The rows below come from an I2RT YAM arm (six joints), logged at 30 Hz.
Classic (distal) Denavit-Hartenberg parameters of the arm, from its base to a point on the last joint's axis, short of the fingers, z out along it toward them. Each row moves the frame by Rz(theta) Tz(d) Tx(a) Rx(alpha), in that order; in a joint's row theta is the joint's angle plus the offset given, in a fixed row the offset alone. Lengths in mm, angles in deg.
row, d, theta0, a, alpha
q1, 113.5, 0, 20, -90
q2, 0, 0, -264, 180
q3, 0, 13.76, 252.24, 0
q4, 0, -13.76, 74, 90
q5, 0, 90, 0, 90
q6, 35.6, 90, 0, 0
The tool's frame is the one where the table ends.
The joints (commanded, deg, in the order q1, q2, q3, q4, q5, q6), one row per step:
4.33 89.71 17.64 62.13 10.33 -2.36
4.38 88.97 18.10 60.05 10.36 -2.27
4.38 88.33 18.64 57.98 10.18 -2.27
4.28 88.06 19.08 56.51 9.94 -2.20
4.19 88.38 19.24 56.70 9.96 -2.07
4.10 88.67 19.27 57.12 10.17 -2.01
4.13 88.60 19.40 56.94 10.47 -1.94
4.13 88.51 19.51 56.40 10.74 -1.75
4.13 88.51 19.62 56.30 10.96 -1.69
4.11 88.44 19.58 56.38 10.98 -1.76
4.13 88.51 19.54 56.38 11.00 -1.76
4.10 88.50 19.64 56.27 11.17 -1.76
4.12 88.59 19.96 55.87 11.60 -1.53
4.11 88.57 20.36 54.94 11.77 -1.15
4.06 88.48 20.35 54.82 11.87 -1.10
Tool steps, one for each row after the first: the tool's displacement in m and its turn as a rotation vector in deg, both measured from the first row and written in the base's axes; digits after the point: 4 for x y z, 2 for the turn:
0.0007 0.0003 0.0011 0.02 0.87 0.00
0.0018 0.0005 0.0023 -0.02 1.76 0.18
0.0029 0.0002 0.0026 0.04 2.51 0.30
0.0038 -0.0001 0.0023 0.17 2.47 0.17
0.0043 -0.0006 0.0020 0.20 2.30 -0.14
0.0046 -0.0007 0.0025 0.21 2.27 -0.42
0.0048 -0.0008 0.0024 0.32 2.58 -0.72
0.0052 -0.0009 0.0027 0.34 2.56 -0.95
0.0050 -0.0010 0.0029 0.27 2.46 -0.97
0.0049 -0.0010 0.0025 0.26 2.57 -0.97
0.0052 -0.0012 0.0027 0.23 2.56 -1.17
0.0064 -0.0013 0.0030 0.35 2.70 -1.62
0.0075 -0.0013 0.0032 0.64 3.15 -1.87
0.0074 -0.0016 0.0033 0.67 3.18 -2.03

